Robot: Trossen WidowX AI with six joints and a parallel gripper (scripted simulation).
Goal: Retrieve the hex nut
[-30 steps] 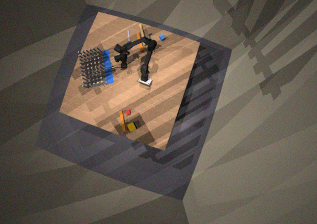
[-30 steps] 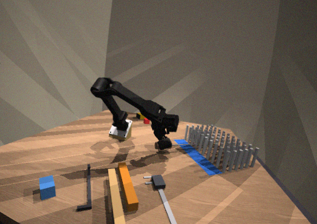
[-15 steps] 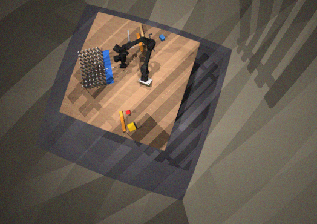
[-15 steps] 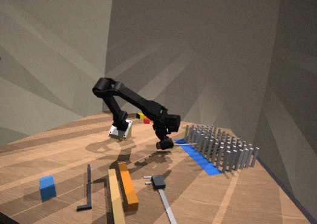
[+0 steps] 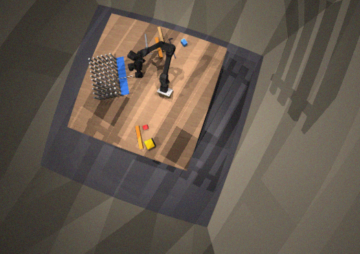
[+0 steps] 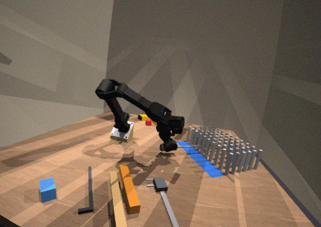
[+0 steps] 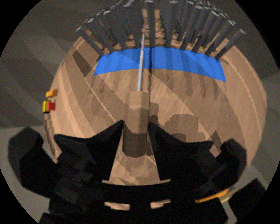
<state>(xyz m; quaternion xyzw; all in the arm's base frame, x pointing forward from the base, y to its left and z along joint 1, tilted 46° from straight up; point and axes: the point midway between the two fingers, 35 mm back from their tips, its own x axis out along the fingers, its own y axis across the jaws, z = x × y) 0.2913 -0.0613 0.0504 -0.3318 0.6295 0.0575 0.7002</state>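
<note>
Now: the blue taped strip 16 cm ahead of my gripper tip, 5 cm to the left of it and 4 cm below it. Round my gripper tip: tan-handled hook tool 9 cm ahead, 5 cm to the left; red cube 25 cm behind, 44 cm to the left, 2 cm below; blue cube 30 cm behind, 47 cm to the right, 2 cm below.
</note>
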